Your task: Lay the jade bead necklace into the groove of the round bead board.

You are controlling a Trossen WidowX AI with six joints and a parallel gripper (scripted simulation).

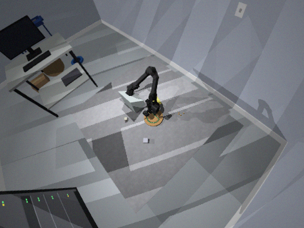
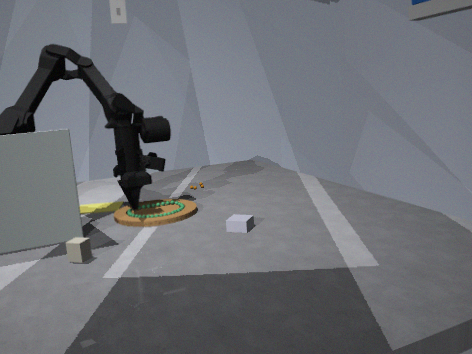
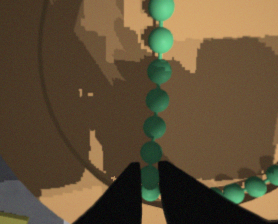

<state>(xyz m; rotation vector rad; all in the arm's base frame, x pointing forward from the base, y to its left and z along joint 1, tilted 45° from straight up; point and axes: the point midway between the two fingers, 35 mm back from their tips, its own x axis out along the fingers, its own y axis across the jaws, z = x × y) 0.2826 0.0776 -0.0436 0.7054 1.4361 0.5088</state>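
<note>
The yellow sheet lies 130 mm to the left of my gripper tip, 60 mm behind it and 10 mm below it. Also, from my gripper tip: grey cube: 270 mm to the right, 140 mm ahead; beige cube: 230 mm to the right, 170 mm behind.
</note>
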